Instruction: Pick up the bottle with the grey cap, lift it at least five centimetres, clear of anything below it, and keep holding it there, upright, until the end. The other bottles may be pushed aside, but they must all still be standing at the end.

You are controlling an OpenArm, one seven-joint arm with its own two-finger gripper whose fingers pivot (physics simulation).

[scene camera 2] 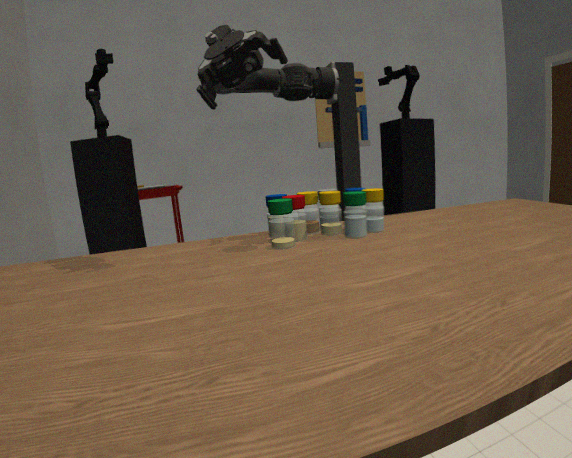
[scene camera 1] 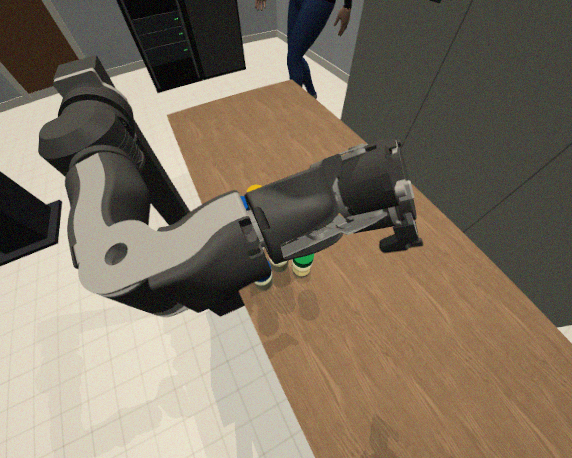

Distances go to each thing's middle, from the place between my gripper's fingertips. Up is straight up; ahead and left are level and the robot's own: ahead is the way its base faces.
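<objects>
Hand position relative to the green-capped bottle [scene camera 2: 282, 229]: my hand is 290 mm above it, 70 mm to the right of it and 110 mm past it.
</objects>
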